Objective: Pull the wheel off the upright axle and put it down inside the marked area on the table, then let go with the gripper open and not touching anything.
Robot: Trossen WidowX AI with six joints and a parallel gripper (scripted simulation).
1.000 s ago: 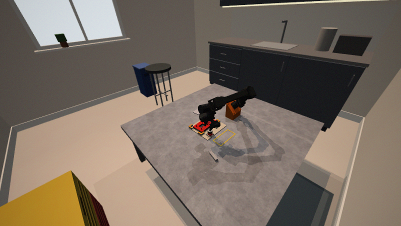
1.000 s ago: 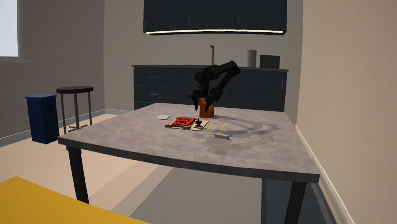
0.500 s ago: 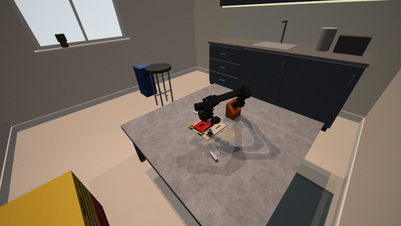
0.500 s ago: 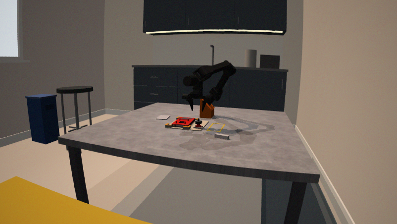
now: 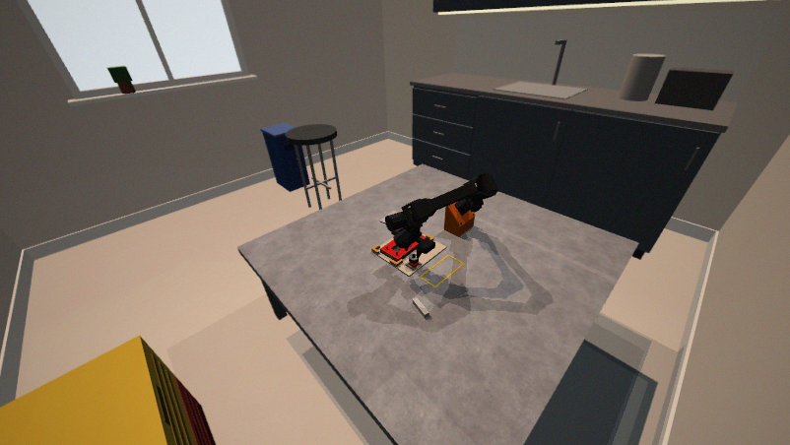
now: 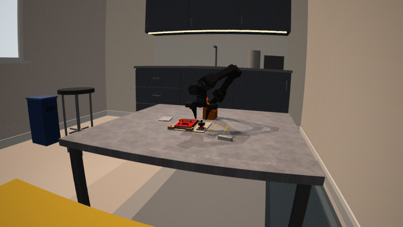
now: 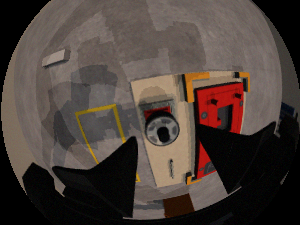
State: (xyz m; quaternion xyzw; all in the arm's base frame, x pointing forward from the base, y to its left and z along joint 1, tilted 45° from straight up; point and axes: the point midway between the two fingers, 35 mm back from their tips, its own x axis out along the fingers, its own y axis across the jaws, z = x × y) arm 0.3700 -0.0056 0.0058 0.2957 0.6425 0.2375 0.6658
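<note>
Now: gripper tip 3 cm above the dark wheel and 1 cm past it. Also, from my gripper tip: flat grey plate 30 cm to the right, 21 cm behind, 6 cm below; then grey block 16 cm to the left, 15 cm ahead, 6 cm below.
</note>
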